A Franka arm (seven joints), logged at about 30 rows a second.
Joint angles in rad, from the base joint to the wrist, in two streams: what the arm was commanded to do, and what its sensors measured. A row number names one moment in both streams.
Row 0, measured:
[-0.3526 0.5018 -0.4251 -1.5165 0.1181 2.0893 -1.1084]
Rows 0 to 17, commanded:
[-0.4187 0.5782 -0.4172 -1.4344 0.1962 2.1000 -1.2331]
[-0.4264 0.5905 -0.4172 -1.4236 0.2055 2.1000 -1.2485]
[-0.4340 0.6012 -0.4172 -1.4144 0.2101 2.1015 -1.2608]
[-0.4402 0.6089 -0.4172 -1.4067 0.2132 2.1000 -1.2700]
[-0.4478 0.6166 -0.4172 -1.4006 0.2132 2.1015 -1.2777]
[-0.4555 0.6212 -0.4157 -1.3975 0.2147 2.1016 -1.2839]
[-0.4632 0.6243 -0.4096 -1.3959 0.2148 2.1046 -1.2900]
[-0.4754 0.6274 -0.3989 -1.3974 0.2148 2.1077 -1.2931]
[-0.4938 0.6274 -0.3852 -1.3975 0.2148 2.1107 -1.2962]
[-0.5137 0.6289 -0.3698 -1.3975 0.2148 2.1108 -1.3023]
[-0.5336 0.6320 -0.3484 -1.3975 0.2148 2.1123 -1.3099]
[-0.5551 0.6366 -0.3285 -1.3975 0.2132 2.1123 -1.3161]
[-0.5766 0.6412 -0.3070 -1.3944 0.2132 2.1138 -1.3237]
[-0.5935 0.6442 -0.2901 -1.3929 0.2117 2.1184 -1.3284]
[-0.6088 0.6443 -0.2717 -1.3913 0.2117 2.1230 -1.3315]
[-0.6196 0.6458 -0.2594 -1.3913 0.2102 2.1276 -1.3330]
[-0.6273 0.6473 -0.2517 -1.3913 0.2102 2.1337 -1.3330]
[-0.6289 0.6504 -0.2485 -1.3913 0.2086 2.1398 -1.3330]
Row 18, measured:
[-0.5685 0.6257 -0.3072 -1.4301 0.1826 2.1245 -1.2962]
